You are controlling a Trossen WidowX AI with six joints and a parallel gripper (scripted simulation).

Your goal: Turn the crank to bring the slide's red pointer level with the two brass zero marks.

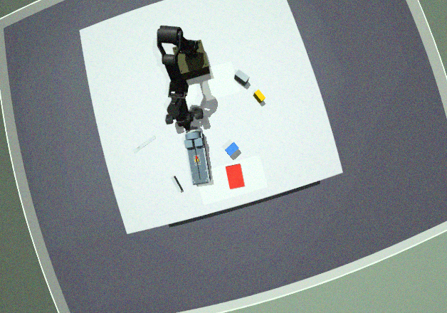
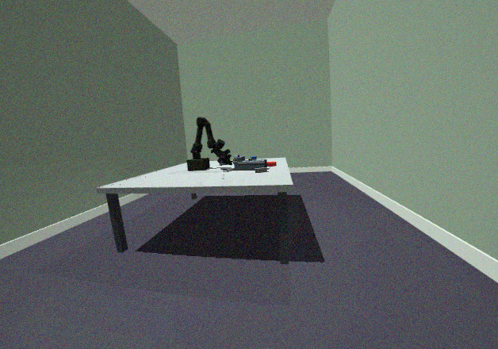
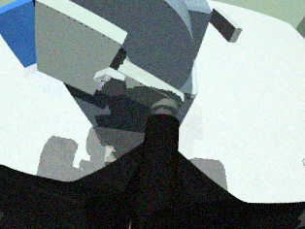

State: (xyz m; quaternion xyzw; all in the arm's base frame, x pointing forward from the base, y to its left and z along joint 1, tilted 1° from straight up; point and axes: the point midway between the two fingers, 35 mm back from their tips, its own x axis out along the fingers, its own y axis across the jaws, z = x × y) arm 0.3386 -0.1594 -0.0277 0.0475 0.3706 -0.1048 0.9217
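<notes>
The red pointer lies 150 mm ahead of my gripper tip, 40 mm above it and 10 mm to the right of it. The rest, counted from my gripper tip: blue block 180 mm ahead, 170 mm to the left; crank handle 30 mm above, 20 mm behind; pale strip 270 mm to the right, 40 mm below, 30 mm behind.
</notes>
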